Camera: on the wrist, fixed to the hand. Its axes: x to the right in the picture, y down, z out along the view.
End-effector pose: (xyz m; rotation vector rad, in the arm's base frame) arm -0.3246 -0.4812 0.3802 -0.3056 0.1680 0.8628
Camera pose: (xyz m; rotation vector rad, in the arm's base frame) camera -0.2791 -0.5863 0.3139 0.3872 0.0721 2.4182
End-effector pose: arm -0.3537 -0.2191 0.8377 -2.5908 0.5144 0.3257
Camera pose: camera -0.3312 -0.1878 0.9643 -1.2364 2.0916 1.1451
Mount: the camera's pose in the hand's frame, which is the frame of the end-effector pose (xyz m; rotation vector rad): -0.0288 -0.0861 -0.0963 0.2685 -0.4540 1.5893
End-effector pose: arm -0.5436 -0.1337 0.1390 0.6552 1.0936 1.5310
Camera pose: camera -0.5803 -0.1909 0.0254 -2.1700 -0.2502 -2.1709
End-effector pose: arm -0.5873 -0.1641 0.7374 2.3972 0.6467 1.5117
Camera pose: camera -0.7051 -0.1062 0.7207 -2.1409 1.0197 -0.6174
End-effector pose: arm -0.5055 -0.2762 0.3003 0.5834 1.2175 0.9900
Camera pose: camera -0.5714 -0.3548 0.2167 2.0011 0.2676 1.8000
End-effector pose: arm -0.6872 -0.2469 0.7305 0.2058 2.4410 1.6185
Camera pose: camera -0.6832 -0.3729 0.6902 -2.1500 -1.5693 -0.9341
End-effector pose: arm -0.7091 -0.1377 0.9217 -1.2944 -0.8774 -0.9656
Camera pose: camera -0.8005 -0.2334 0.9180 -1.4626 -0.0699 0.6842
